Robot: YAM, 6 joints.
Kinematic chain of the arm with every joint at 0, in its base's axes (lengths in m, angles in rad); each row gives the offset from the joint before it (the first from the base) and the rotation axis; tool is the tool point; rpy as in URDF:
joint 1: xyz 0 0 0.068 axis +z
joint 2: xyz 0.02 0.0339 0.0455 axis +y
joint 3: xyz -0.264 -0.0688 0 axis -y
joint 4: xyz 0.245 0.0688 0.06 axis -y
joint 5: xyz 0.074 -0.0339 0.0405 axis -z
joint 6: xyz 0.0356 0 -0.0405 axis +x
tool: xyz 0 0 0 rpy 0 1.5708 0
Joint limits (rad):
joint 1: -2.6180..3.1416
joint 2: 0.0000..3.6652
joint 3: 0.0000..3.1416
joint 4: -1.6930..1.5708
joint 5: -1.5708..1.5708
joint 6: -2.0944..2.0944
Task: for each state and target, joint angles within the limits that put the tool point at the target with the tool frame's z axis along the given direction. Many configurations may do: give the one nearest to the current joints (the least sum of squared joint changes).
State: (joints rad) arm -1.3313 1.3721 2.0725 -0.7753 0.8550 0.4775
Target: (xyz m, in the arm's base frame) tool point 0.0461 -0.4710 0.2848 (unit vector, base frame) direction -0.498 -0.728 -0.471
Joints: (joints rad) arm -1.4284 2.0321 1.7725 -0.3675 0.6390 0.4775
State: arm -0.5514 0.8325 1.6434 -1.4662 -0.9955 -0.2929
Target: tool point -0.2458 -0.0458 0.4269 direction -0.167 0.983 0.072
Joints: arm 0.3250 0.1533 1.8040 -1.2172 -1.3985 -0.2929
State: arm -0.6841 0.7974 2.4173 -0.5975 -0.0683 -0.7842
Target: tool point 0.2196 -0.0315 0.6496 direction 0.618 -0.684 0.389
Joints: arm -0.0362 1.5374 2.3575 -0.2756 0.7219 -0.7842
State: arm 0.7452 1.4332 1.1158 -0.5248 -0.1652 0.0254
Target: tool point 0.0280 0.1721 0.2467 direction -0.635 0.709 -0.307
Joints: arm 1.2390 0.8287 0.5505 -0.3068 -0.9814 0.0254
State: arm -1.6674 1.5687 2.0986 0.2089 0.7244 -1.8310
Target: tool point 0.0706 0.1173 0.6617 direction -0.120 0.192 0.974
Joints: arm -2.1665 0.8048 1.9902 0.4792 0.2086 -1.8310
